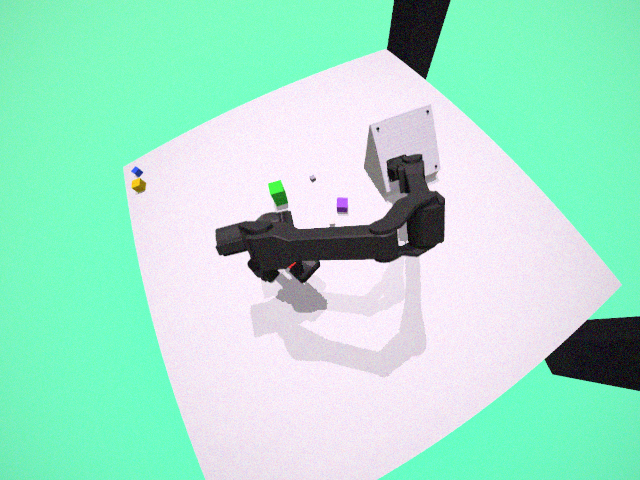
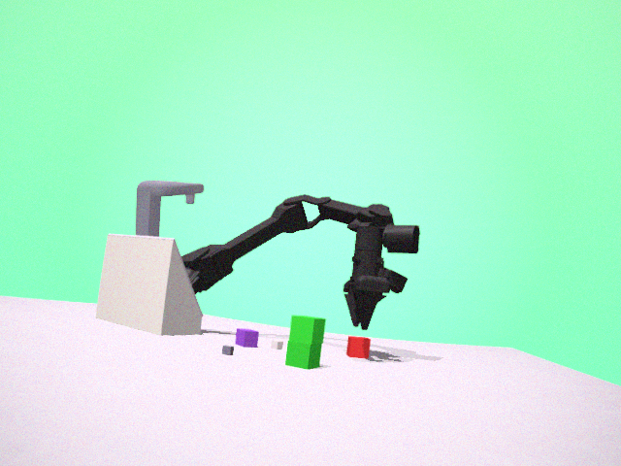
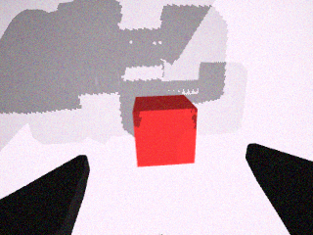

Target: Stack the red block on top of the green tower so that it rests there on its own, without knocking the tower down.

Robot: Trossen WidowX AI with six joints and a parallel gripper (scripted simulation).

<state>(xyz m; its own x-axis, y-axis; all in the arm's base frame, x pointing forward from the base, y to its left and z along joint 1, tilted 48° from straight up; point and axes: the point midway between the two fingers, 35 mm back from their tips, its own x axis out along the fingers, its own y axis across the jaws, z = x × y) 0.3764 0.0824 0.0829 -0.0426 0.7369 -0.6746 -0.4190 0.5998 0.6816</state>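
My gripper tip is now 4 cm above the red block. From my gripper tip the other things lie so: small white cube (15 cm behind, 7 cm to the right, 5 cm below); then purple block (20 cm behind, 10 cm to the right, 4 cm below); then small grey cube (15 cm behind, 24 cm to the right, 5 cm below).
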